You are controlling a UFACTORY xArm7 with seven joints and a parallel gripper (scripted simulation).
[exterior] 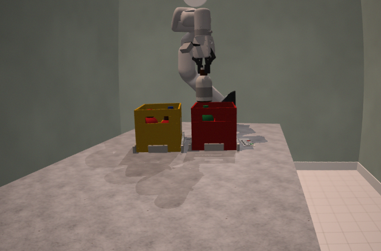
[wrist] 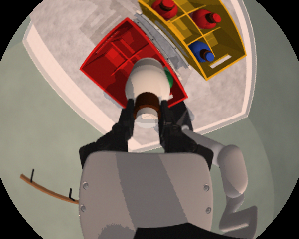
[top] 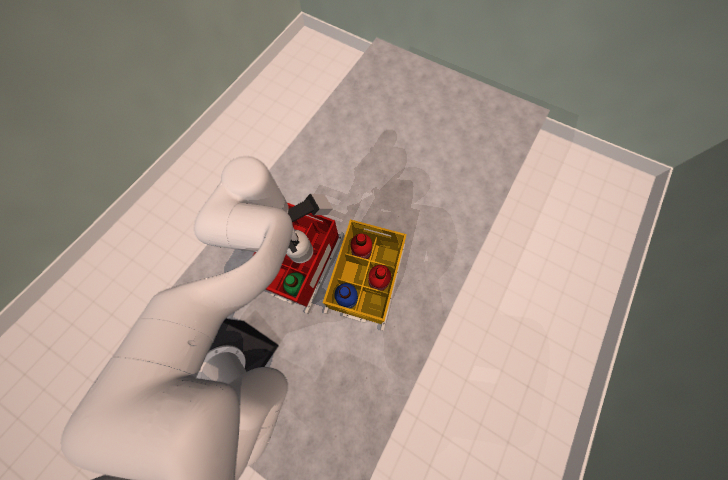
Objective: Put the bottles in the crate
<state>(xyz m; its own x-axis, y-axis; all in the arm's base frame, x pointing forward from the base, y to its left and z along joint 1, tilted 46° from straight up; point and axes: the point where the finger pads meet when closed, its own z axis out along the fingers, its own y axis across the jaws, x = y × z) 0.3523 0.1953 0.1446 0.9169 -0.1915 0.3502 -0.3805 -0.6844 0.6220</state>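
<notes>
Right now the white bottle is 70 mm below my hand. Round my hand: blue bottle 250 mm below, 170 mm to the right, 10 mm behind; then green-labelled bottle 250 mm below, 80 mm behind, 20 mm to the right; then red crate 250 mm below, 40 mm to the left, 10 mm behind.
</notes>
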